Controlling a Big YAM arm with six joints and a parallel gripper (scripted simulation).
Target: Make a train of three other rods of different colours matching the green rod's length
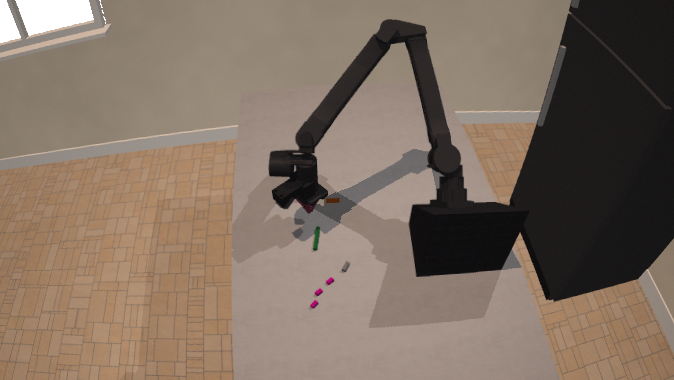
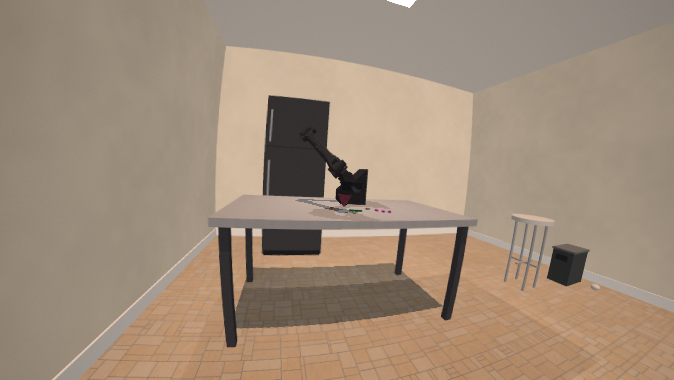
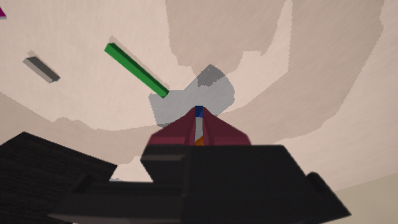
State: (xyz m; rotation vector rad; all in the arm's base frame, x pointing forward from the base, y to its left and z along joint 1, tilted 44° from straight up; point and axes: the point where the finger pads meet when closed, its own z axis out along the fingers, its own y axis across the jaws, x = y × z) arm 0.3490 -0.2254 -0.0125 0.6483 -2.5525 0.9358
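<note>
Right now the green rod is 10 mm behind my hand, 80 mm to the left of it and 40 mm below it. Also, from my hand: blue rod 10 mm below; then orange rod 80 mm behind, 50 mm to the right, 40 mm below; then grey rod 70 mm behind, 190 mm to the left, 40 mm below.
</note>
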